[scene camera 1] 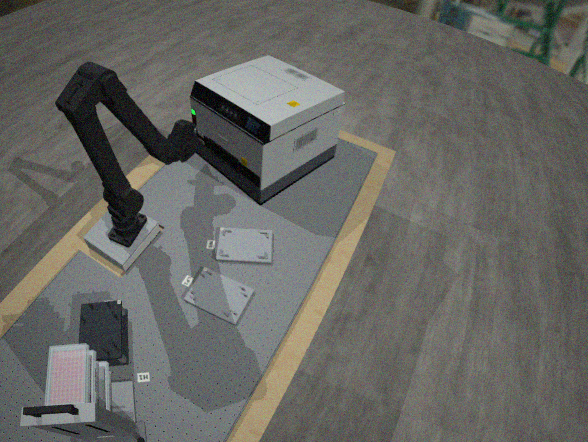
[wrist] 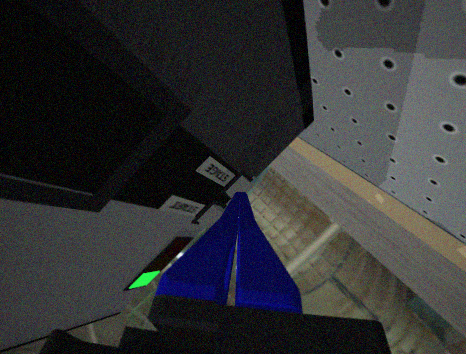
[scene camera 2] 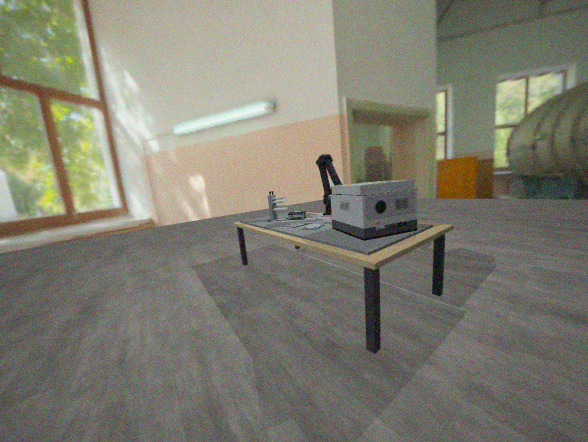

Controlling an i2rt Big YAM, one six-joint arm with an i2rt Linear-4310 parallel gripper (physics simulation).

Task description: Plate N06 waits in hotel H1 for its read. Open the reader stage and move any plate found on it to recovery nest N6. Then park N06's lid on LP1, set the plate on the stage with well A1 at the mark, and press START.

One and the same spot on a mat: [scene camera 1: 202,369] is [scene camera 2: 277,224].
